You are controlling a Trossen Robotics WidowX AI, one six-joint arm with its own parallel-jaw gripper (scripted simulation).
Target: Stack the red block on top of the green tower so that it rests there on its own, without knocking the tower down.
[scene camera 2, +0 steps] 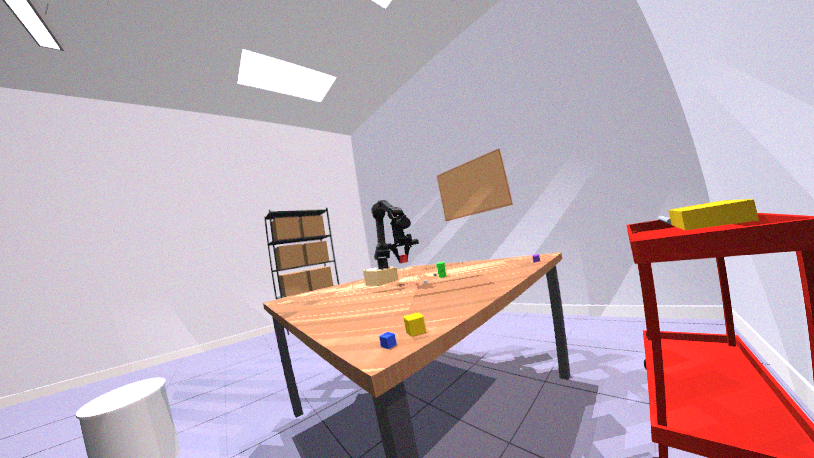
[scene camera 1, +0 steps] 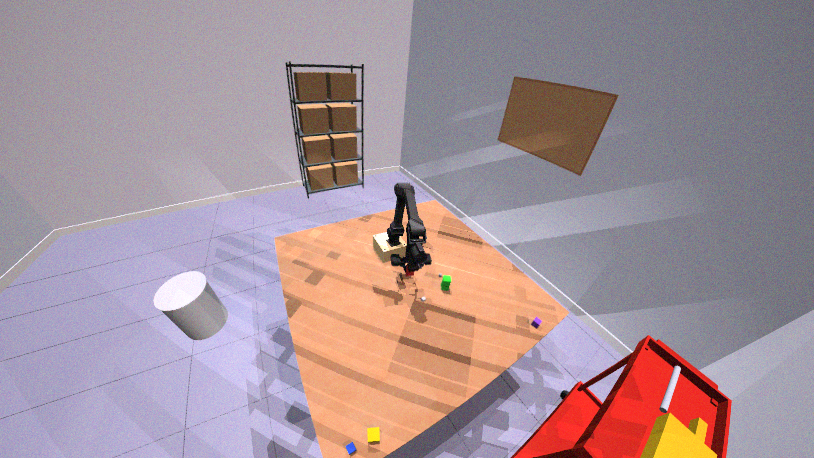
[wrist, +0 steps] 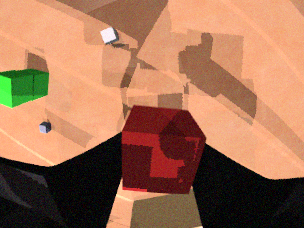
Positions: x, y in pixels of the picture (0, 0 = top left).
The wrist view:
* gripper: 158, 138
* red block: 161, 149, held by the gripper
